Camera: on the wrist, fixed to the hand. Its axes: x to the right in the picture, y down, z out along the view.
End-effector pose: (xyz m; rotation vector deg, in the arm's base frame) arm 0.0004 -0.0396 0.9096 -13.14 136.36 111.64
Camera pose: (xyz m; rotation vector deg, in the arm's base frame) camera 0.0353 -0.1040 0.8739 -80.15 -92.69 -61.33
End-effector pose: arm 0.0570 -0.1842 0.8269 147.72 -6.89 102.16
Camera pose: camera -0.0020 -0.1279 0.8265 -83.06 80.97 -47.95
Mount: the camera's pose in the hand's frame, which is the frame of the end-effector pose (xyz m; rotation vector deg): -0.0245 -0.0522 -0.0576 8.25 -9.47 90.68
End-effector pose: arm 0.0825 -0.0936 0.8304 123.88 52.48 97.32
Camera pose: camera 0.0085 -0.0787 0.7996 -117.11 41.24 -61.78
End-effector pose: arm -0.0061 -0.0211 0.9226 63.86 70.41 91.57
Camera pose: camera -0.0500 -0.0490 0.8598 -119.18 -6.05 -109.21
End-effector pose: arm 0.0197 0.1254 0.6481 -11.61 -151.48 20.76
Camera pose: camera 0.0638 0.0833 0.7022 -127.56 -112.76 58.13
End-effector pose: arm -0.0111 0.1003 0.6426 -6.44 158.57 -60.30
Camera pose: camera 0.0022 0.1021 0.7230 89.56 94.34 -35.15
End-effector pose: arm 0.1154 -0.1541 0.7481 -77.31 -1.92 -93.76
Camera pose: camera 0.0357 -0.1434 0.7347 -50.07 36.73 -9.75
